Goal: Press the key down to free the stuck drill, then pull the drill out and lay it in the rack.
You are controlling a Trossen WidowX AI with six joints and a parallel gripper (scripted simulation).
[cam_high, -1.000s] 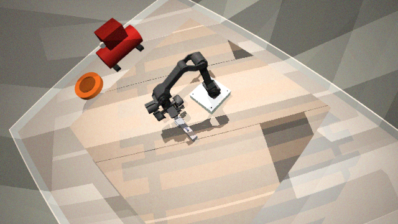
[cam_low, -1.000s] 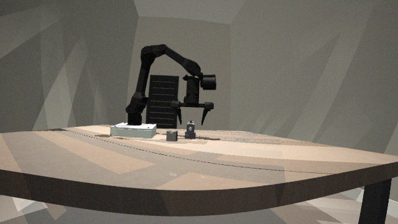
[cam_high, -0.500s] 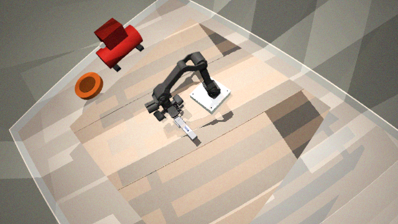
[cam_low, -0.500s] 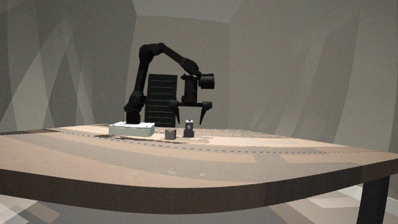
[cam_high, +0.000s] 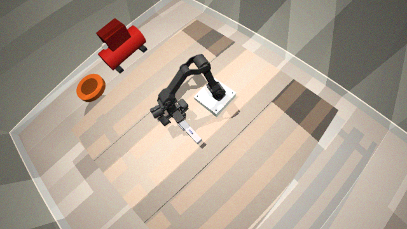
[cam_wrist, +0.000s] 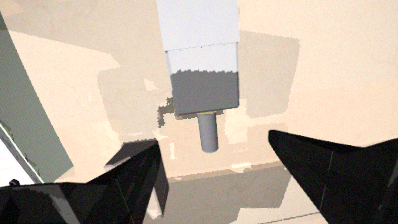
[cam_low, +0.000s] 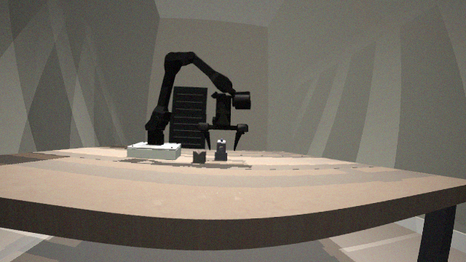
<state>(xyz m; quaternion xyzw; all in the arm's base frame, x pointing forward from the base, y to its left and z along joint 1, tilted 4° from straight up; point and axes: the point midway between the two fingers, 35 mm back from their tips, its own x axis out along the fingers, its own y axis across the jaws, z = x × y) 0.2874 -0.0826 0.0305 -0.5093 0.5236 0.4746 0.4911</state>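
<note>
The drill is 60 mm to the left of my gripper tip and 10 mm above it. Also, from my gripper tip: key (150 mm to the left, 10 mm above); then rack (80 mm behind, 40 mm to the right, 20 mm below).
</note>
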